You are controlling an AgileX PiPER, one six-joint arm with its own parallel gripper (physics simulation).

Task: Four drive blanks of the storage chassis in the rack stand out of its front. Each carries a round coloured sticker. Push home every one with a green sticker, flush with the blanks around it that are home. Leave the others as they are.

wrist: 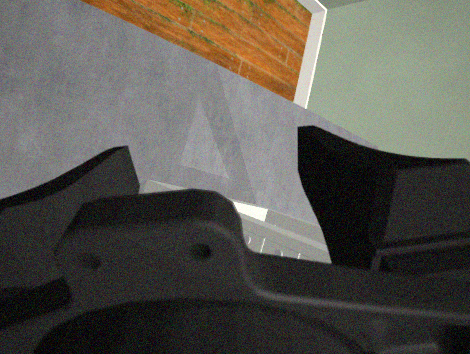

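Note:
My gripper (214, 157) is open, with its two dark fingers wide apart and nothing seen between their tips. Part of a light grey unit (299, 239), which looks like the storage chassis or rack, shows low in the wrist view behind the gripper body and between the fingers. It has a bright white patch near its upper edge and a few thin pale lines on its face. Most of it is hidden by the gripper. No drive blank can be made out clearly, and no round coloured sticker shows in this view.
A large blue-grey surface (100, 90) with a paler triangular patch lies beyond the fingers. Behind it are orange-brown planks (215, 37) with green patches, bordered by a white frame (308, 55). A pale green wall (395, 80) fills the upper right.

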